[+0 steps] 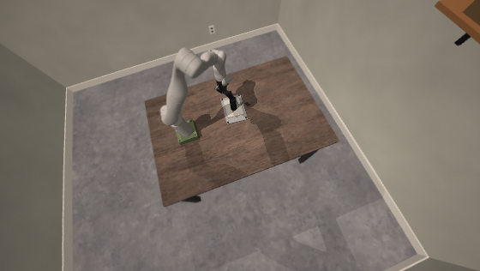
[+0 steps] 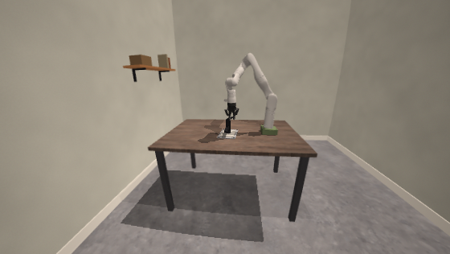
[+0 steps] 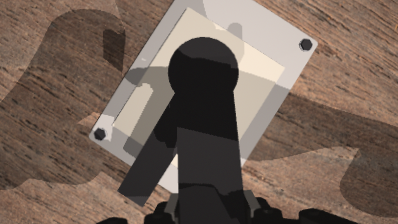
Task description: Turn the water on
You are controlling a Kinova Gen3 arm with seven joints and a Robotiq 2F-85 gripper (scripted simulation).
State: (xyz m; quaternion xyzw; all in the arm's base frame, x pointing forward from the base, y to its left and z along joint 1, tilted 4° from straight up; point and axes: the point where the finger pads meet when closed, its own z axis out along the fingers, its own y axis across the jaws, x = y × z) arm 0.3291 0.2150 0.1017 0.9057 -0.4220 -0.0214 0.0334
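Now: hand 20 mm short of the black lever, 30 mm to the left of it and 10 mm above it. Round my hand: tap 40 mm ahead, 40 mm to the right, 70 mm below.
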